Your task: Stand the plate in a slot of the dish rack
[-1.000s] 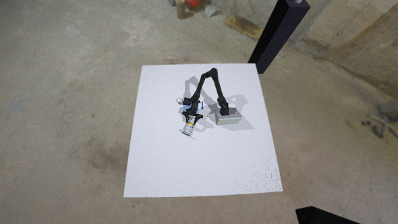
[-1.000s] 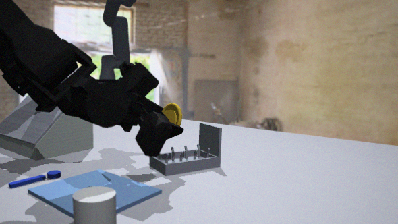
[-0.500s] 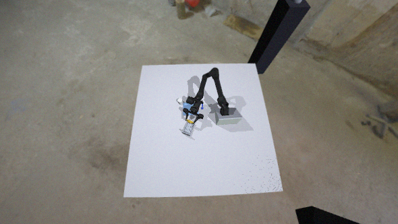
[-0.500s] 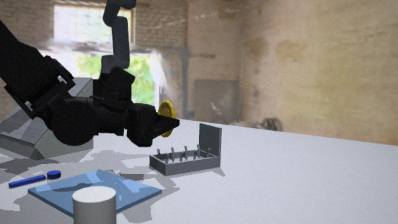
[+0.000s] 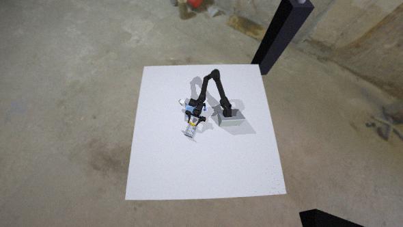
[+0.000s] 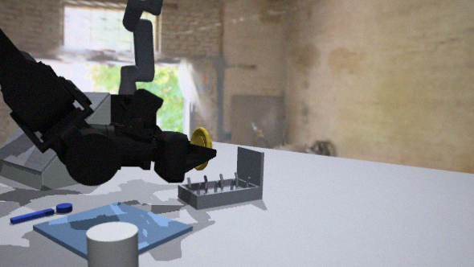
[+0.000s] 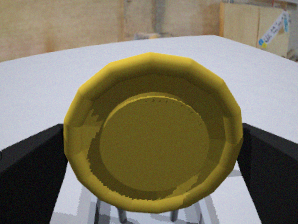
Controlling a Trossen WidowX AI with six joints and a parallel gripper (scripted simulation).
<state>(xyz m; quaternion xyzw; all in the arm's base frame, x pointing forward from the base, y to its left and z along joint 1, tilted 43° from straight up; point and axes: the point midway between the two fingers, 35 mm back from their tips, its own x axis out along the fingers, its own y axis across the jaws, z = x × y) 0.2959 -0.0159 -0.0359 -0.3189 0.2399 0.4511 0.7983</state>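
Now: the grey dish rack 6 cm below my gripper tip, 3 cm to the left of it and 1 cm ahead of it. The rest, counted from my gripper tip: yellow plate 1 cm to the right; then white cylinder 25 cm to the right, 7 cm ahead, 6 cm below; then blue spoon 18 cm to the right, 14 cm behind, 8 cm below.
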